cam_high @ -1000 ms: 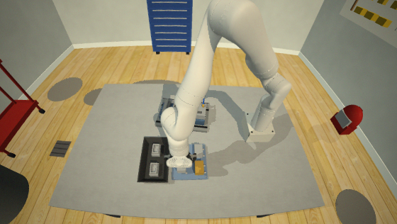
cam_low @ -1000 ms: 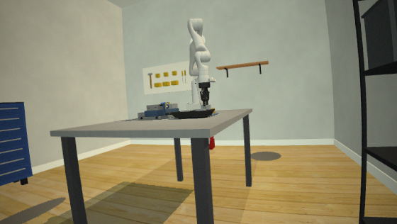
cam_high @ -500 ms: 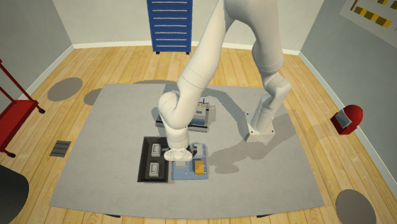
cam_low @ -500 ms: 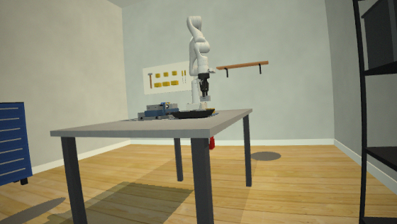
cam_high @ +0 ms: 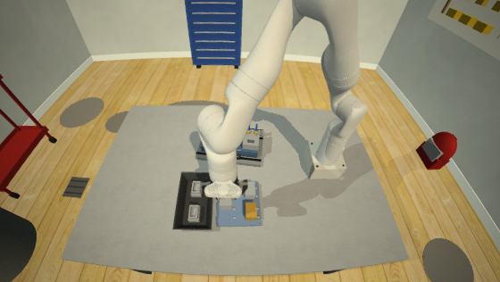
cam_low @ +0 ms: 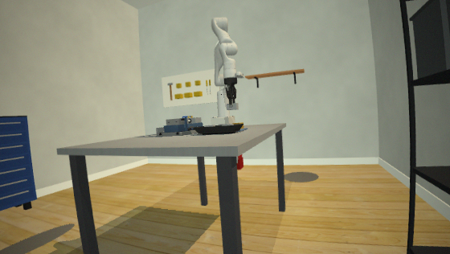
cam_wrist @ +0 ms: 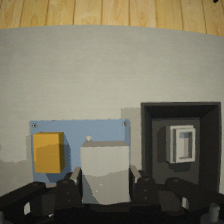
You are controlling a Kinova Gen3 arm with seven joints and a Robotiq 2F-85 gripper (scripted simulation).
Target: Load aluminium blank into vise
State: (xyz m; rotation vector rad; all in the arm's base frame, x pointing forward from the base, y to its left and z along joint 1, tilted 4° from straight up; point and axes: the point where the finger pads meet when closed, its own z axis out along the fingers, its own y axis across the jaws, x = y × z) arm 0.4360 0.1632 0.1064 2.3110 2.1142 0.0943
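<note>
My hand is 4 cm past the vise, 33 cm to the left of it and 12 cm above it. Also, from my hand: hose block: 13 cm behind, 30 cm to the right, 9 cm below; then brass blank: 9 cm behind, 1 cm to the left, 14 cm below.
</note>
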